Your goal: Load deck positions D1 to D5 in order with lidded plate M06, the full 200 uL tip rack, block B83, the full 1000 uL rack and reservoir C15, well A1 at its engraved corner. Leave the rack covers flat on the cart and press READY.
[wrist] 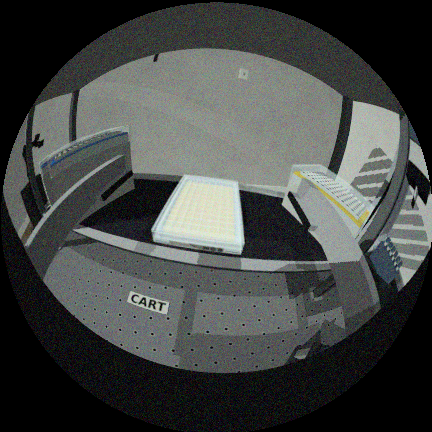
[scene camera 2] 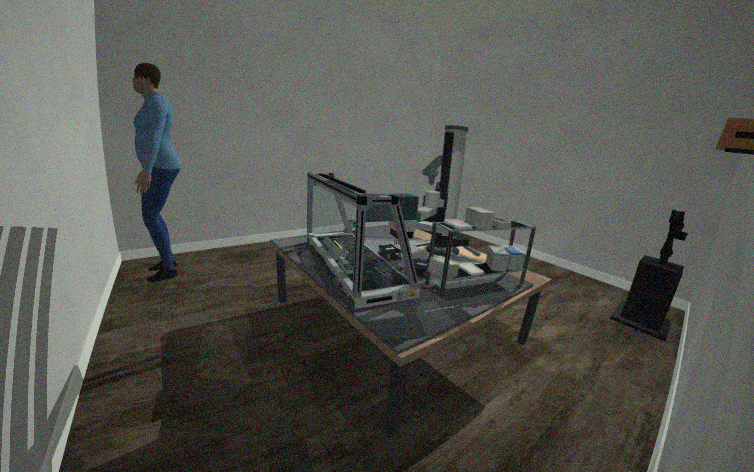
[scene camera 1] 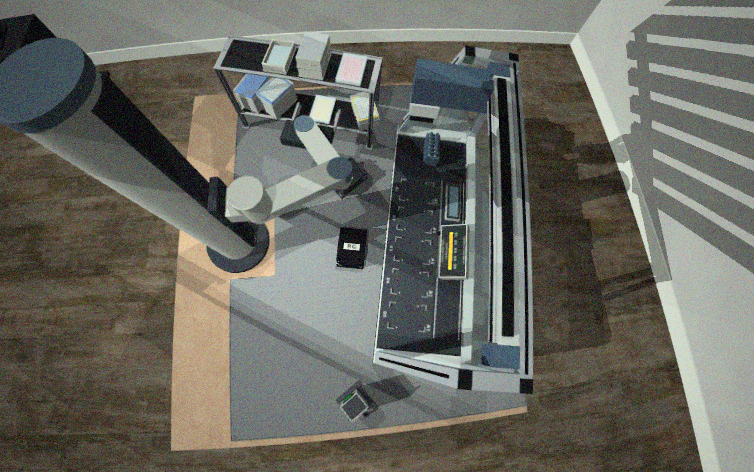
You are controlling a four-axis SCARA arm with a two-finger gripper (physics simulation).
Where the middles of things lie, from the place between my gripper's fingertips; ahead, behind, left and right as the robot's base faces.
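Scene:
My hand is 90 mm short of the black block marked RG (scene camera 1: 351, 247), 550 mm to the left of it and 120 mm above it.

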